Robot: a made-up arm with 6 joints.
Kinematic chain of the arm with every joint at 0, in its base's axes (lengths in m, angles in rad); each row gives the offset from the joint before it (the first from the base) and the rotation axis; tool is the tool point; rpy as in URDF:
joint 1: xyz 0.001 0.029 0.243 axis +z
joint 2: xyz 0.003 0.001 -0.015 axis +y
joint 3: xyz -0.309 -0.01 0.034 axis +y
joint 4: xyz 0.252 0.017 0.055 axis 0.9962 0 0.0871
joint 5: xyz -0.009 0 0.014 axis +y
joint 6: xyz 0.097 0.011 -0.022 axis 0.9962 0 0.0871
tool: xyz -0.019 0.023 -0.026 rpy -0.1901 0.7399 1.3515
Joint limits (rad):
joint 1: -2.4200..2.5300
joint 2: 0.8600..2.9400
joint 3: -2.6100..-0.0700
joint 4: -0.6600..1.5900
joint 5: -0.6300..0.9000
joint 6: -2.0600..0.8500
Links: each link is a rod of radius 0.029 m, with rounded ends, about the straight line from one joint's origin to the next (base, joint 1, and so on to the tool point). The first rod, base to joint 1, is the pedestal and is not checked.
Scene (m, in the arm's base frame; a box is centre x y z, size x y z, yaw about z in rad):
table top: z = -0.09
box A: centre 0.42 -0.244 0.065 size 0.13 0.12 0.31 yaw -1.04
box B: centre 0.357 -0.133 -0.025 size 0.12 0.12 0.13 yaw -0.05
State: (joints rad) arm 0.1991 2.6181 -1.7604 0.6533 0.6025 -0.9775
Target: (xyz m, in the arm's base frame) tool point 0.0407 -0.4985 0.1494
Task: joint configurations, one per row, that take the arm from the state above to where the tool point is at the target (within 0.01 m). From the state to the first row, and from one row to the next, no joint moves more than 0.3 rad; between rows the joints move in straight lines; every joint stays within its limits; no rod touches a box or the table.
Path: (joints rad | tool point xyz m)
1: -0.0942 2.5220 -1.8191 0.6280 0.5809 -0.9944 | 0.4866 0.0399 0.1976
2: -0.3876 2.4260 -1.8777 0.6028 0.5592 -1.0114 | 0.4784 -0.1075 0.2554
3: -0.6809 2.3299 -1.9364 0.5775 0.5376 -1.0283 | 0.4200 -0.2440 0.3157
4: -0.9777 2.4474 -1.9633 0.5450 0.4754 -1.0473 | 0.3276 -0.3700 0.2618
5: -1.2746 2.5648 -1.9902 0.5125 0.4132 -1.0663 | 0.1958 -0.4588 0.2061
6: -1.5714 2.6823 -2.0171 0.4800 0.3510 -1.0853 | 0.0407 -0.4985 0.1494

